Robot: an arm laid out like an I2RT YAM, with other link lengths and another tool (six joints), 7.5 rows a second.
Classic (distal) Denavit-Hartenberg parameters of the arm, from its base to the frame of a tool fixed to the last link. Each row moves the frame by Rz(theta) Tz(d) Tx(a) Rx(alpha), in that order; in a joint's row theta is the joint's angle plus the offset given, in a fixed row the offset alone. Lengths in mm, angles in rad.
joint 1: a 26.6; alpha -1.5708; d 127.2; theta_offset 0
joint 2: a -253.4; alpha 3.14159; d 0; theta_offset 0
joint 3: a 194.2; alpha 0; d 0; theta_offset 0.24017
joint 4: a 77; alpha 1.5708; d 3.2; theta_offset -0.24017
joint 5: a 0; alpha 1.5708; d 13; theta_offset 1.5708
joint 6: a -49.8; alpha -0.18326; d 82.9; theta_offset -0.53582
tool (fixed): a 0; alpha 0; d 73.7; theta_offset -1.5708
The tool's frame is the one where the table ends.
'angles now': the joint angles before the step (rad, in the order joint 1, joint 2, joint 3, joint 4, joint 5, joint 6). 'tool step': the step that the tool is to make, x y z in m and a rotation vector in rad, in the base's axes. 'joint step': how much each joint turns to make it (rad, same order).
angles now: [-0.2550 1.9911 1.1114 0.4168 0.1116 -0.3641]
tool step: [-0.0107 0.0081 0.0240 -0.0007 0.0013 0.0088]
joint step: [0.0125 -0.0956 0.0000 -0.0967 0.0037 0.0008]
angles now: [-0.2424 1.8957 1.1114 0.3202 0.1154 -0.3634]
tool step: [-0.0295 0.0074 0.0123 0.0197 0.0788 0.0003]
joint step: [0.0001 -0.1109 0.0003 -0.1925 -0.0002 0.0001]
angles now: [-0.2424 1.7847 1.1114 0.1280 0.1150 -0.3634]
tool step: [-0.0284 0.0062 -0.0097 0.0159 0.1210 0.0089]
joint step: [0.0001 -0.0411 0.0002 -0.1607 0.0005 -0.0163]
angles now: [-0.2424 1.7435 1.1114 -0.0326 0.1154 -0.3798]
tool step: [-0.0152 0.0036 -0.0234 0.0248 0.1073 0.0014]
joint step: [-0.0001 0.0372 -0.0004 -0.0723 0.0000 -0.0023]
